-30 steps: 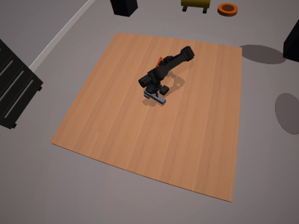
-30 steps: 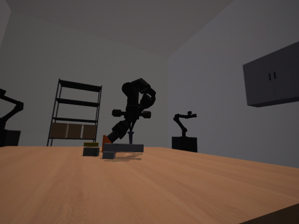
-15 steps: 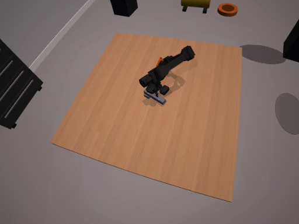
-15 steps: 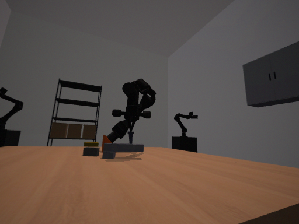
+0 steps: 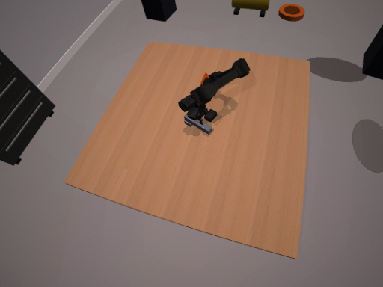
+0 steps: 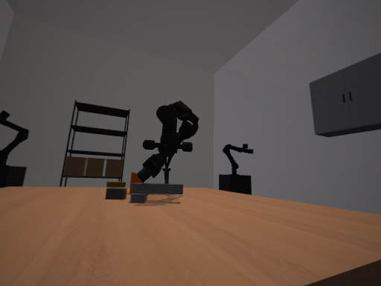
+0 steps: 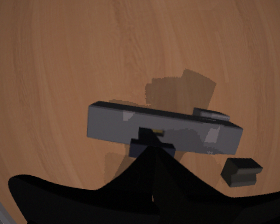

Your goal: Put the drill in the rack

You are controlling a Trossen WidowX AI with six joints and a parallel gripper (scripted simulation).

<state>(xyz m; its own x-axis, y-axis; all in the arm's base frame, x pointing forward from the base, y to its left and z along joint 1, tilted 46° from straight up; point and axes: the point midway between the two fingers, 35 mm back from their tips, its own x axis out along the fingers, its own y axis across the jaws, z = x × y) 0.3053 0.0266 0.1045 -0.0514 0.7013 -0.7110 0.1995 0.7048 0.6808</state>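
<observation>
Now: gripper tip 80 mm above the olive drill, 50 mm to the left of it and 20 mm past it. The rest, counted from my gripper tip: grey fixture block 80 mm below, 30 mm to the right, 10 mm behind; dark grey rack 180 mm to the right, 120 mm behind, 110 mm below; dark key 30 mm below.
</observation>
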